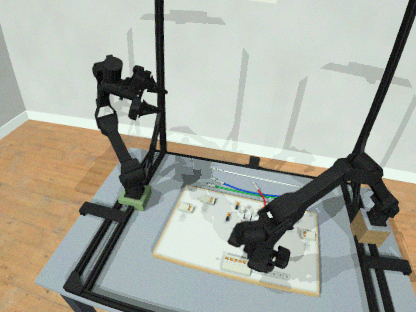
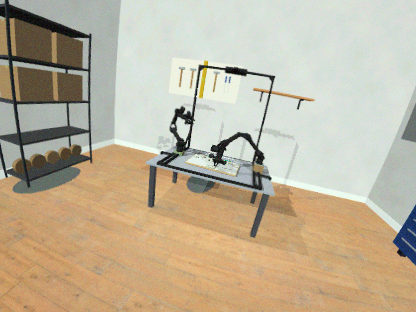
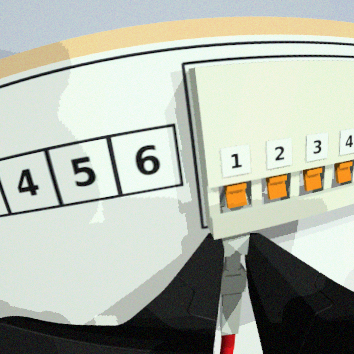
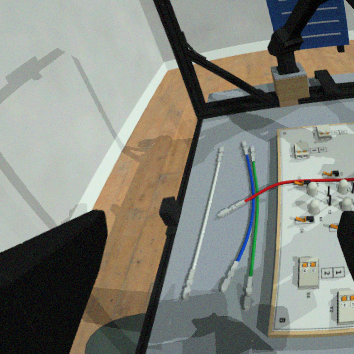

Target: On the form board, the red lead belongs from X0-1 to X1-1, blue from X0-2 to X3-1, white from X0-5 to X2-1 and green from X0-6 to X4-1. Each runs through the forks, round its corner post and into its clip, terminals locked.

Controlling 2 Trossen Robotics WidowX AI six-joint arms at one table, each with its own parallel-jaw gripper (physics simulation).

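Pixels of known places: left gripper, fingertip midpoint: [image 2: 214,166] [image 3: 232,244]; right gripper, fingertip midpoint: [image 1: 165,101] [image 2: 194,122] [image 4: 228,224]; left arm's base at its link origin: [image 1: 376,219] [image 2: 259,163] [image 4: 287,69]; right arm's base at its link origin: [image 1: 134,192] [image 2: 179,151].
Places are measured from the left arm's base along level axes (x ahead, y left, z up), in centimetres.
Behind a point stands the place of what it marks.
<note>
My left gripper [image 3: 232,244] {z -7.8, x 45.5, y 16.1 cm} is shut on the grey terminal of the red lead [image 3: 227,345] {z -6.9, x 44.3, y 11.4 cm} [image 4: 287,183] {z -7.8, x 40.8, y -8.3 cm} [image 1: 263,197] {z -8.1, x 40.9, y -12.9 cm}, at the front edge of the six-way block [image 3: 260,115] {z -7.3, x 46.9, y 20.4 cm} [image 1: 236,268] {z -7.4, x 49.6, y 20.5 cm}, in line with position 1. How deep the terminal's tip sits is hidden. The red lead's other end lies off the board, across the blue lead [image 4: 252,215] {z -9.5, x 46.9, y -16.4 cm} and green lead [image 4: 257,220] {z -9.7, x 48.3, y -15.5 cm}. The white lead [image 4: 206,215] {z -9.6, x 45.2, y -26.3 cm} [image 1: 255,176] {z -9.5, x 44.0, y -26.1 cm} lies beside them. My right gripper [image 1: 162,101] {z 28.1, x 79.4, y -13.3 cm} [image 4: 228,224] {z 28.1, x 79.4, y -13.3 cm} is open, raised high. The form board [image 1: 185,250] {z -8.2, x 66.3, y 16.3 cm} [image 4: 295,240] {z -8.2, x 55.4, y -8.6 cm} lies flat.
White posts [image 4: 312,189] {z -6.5, x 45.2, y -3.7 cm} and orange-levered clips [image 4: 303,219] {z -7.9, x 51.2, y -6.5 cm} stand on the board. Two-way blocks [image 4: 308,278] {z -7.3, x 63.8, y -7.4 cm} [image 4: 301,151] {z -7.5, x 31.7, y -3.4 cm} [image 1: 187,208] {z -7.5, x 69.1, y -1.1 cm} stand near its edges. A black frame [image 1: 160,75] {z 29.6, x 87.3, y -33.4 cm} [image 4: 182,60] {z 10.9, x 3.1, y -30.2 cm} rises from the table [image 1: 125,260] {z -10.1, x 84.6, y 23.2 cm}. Numbered boxes [image 3: 90,172] {z -8.2, x 41.7, y 19.9 cm} are printed beside the six-way block.
</note>
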